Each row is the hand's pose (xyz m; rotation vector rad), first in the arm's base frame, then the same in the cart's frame.
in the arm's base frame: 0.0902 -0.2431 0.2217 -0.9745 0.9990 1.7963
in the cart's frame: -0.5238 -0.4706 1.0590 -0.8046 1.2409 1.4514
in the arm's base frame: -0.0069 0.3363 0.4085 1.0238 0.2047 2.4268
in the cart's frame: -0.4038 0.1255 1.1603 0.9278 0.1793 2.0489
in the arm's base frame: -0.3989 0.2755 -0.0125 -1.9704 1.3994 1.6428
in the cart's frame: -0.8094 0.1500 0.7486 -1.6479 1.7980 1.4324
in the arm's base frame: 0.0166 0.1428 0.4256 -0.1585 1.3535 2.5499
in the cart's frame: -0.4489 -0.0595 1.2050 0.0759 1.4240 2.1636
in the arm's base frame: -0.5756 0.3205 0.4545 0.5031 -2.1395 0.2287
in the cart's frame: -0.9395 0.3179 1.2027 0.0324 -2.1355 0.1712
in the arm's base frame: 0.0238 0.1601 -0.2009 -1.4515 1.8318 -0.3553
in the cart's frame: -0.4622 -0.1318 0.5826 -1.2129 2.1192 -0.6657
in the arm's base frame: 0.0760 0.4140 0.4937 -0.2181 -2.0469 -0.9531
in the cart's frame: -0.2954 0.1799 1.2343 -0.6882 -2.1020 -1.0127
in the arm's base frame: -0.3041 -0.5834 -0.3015 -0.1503 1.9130 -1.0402
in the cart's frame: -1.0338 -0.7180 0.5860 0.1108 1.9216 -1.4201
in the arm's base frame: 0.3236 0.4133 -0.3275 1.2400 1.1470 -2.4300
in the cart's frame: -0.0982 -0.0206 0.4240 -1.4342 -0.7593 2.6179
